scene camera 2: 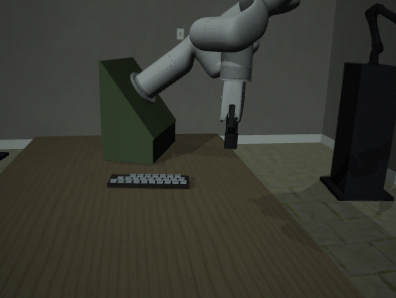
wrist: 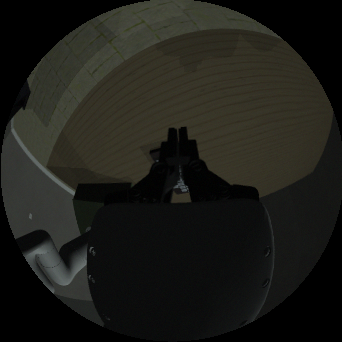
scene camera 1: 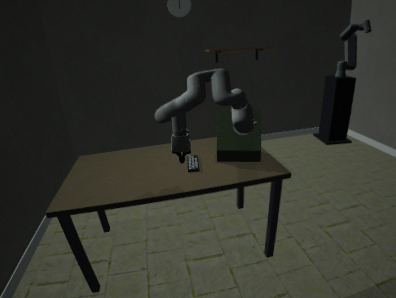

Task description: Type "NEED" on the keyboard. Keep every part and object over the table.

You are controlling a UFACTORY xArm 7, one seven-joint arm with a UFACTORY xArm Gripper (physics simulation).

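Seen in the pictures: gripper, fingertip midpoint: (scene camera 2: pixel 230 148) (wrist: pixel 178 138) (scene camera 1: pixel 182 162); arm's base, origin of the base link: (scene camera 2: pixel 142 88).
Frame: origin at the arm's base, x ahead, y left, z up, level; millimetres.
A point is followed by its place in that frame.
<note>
The small dark keyboard with pale keys (scene camera 1: pixel 193 163) {x 347, y 90, z -197 mm} (scene camera 2: pixel 149 181) {x 377, y 68, z -197 mm} lies flat on the wooden table (scene camera 1: pixel 115 175) {x 861, y 146, z -215 mm} (scene camera 2: pixel 150 240) {x 649, y 100, z -215 mm} (wrist: pixel 240 100) {x 532, y 251, z -215 mm}. In the wrist view it is mostly hidden behind the gripper; a few pale keys (wrist: pixel 181 186) {x 350, y 10, z -197 mm} show through the gap in the linkage, and no letters can be read. My gripper (scene camera 1: pixel 182 160) {x 406, y 275, z -91 mm} (scene camera 2: pixel 230 146) {x 406, y 275, z -91 mm} (wrist: pixel 178 138) {x 406, y 275, z -91 mm} is shut and empty, pointing down. It is raised above the table top, off to the right of the keyboard in scene camera 2, close to the table's long edge there. It does not touch the keys.
The green wedge-shaped base (scene camera 1: pixel 239 142) {x 35, y 58, z -86 mm} (scene camera 2: pixel 125 125) {x 170, y -31, z -94 mm} (wrist: pixel 90 205) {x 25, y 83, z -117 mm} carries my arm (scene camera 1: pixel 182 102) {x 369, y 380, z 273 mm} (scene camera 2: pixel 227 32) {x 526, y 244, z 185 mm} (wrist: pixel 55 262) {x 89, y 224, z 121 mm} and stands beyond the keyboard in scene camera 2. A dark pedestal (scene camera 1: pixel 336 107) (scene camera 2: pixel 362 130) with another arm stands on the floor away from the table.
</note>
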